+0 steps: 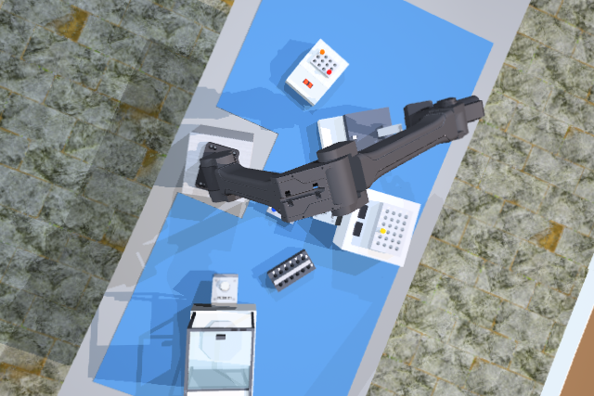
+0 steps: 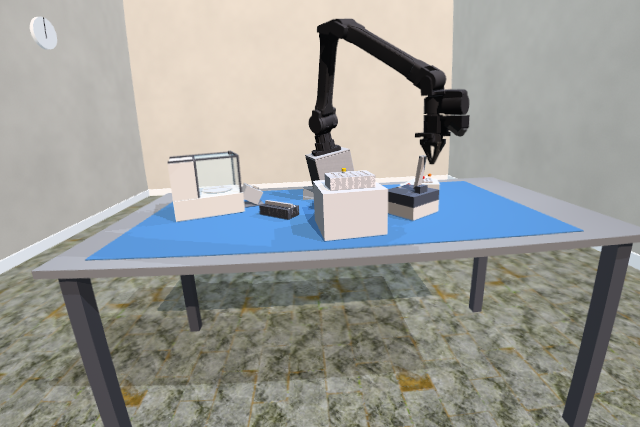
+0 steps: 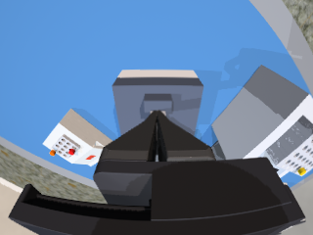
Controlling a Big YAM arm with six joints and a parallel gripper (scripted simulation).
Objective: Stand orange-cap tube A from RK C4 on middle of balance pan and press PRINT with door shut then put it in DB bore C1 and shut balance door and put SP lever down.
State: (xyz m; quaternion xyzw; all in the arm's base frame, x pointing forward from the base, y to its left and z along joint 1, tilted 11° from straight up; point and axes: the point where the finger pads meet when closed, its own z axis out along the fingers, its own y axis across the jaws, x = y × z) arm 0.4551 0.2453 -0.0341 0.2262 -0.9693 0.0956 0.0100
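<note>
The SP lever is 4 cm below my hand, 4 cm behind it and 2 cm to the right of it. Also, from my hand: tube rack RK 28 cm to the right, 24 cm behind, 17 cm below; dry block DB 26 cm behind, 15 cm below, 10 cm to the left; black magnet block 48 cm to the right, 17 cm behind, 16 cm below.
</note>
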